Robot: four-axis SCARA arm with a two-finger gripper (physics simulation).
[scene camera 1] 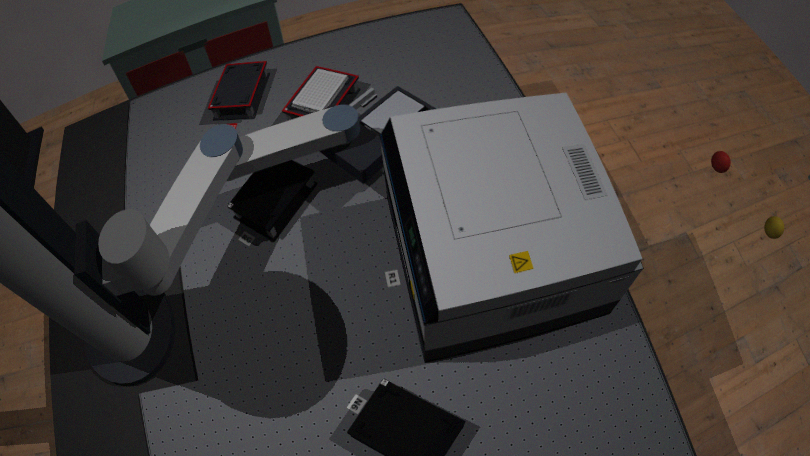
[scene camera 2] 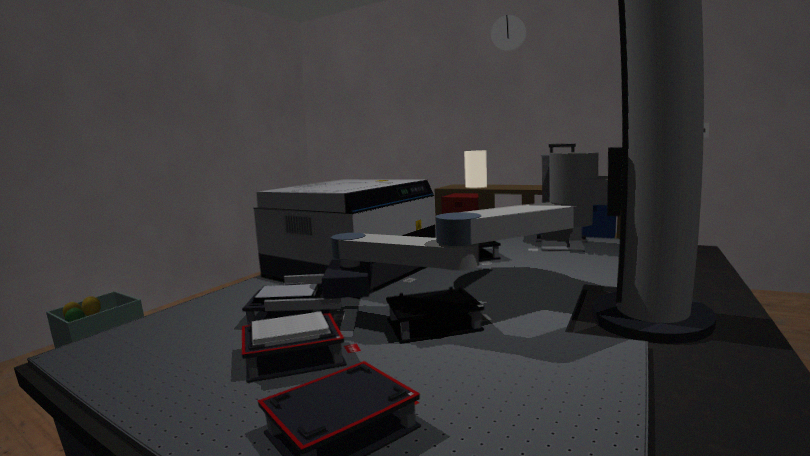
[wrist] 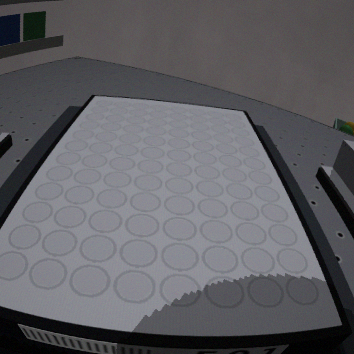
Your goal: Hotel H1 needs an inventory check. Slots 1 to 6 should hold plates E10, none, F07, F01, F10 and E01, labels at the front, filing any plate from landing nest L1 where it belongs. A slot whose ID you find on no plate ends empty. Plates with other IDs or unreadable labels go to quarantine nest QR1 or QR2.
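Frame: origin at the arm's base, x ahead, y down, z left, level; metres.
Where they show: gripper, between the fingertips: point(scene camera 1: 400, 107) point(scene camera 2: 275, 292) point(wrist: 166, 135); arm's base, origin of its link: point(scene camera 1: 129, 332) point(scene camera 2: 652, 318).
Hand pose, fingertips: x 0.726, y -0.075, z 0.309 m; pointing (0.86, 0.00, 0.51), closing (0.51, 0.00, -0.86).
Each offset is from my fingertips to the top centre of the thing. "spot": to the spot under its first point.
A flat white-topped plate {dx -0.021, dy -0.002, dz -0.012 m} point(scene camera 1: 396, 107) point(scene camera 2: 286, 291) point(wrist: 165, 200) sits level on a dark nest beside the large white instrument. Its front label {spot: dx -0.066, dy -0.001, dz -0.058 m} point(wrist: 240, 349) is cut off by the wrist view's lower edge; it seems to end in 01, the first character is unclear. My gripper point(scene camera 2: 274, 291) point(wrist: 166, 135) is open and empty, one finger on each side of this plate with gaps, low over it. In scene camera 1 one finger shows and the other is hidden. A white well plate {dx -0.158, dy -0.002, dz +0.126 m} point(scene camera 1: 320, 90) point(scene camera 2: 290, 328) lies on a red-rimmed nest. Hotel H1 is not clearly identifiable.
A red-rimmed nest {dx -0.358, dy +0.006, dz +0.255 m} point(scene camera 1: 240, 84) point(scene camera 2: 340, 405) without a plate stands near the well plate. A black nest {dx -0.317, dy +0.002, dz -0.105 m} point(scene camera 1: 272, 198) point(scene camera 2: 433, 305) stands under the arm's side. The white instrument {dx +0.084, dy -0.189, dz -0.377 m} point(scene camera 1: 493, 175) point(scene camera 2: 306, 232) rises close by. A black nest {dx -0.194, dy +0.006, dz -0.658 m} point(scene camera 1: 405, 422) stands by label N6 {spot: dx -0.266, dy +0.062, dz -0.577 m} point(scene camera 1: 355, 403).
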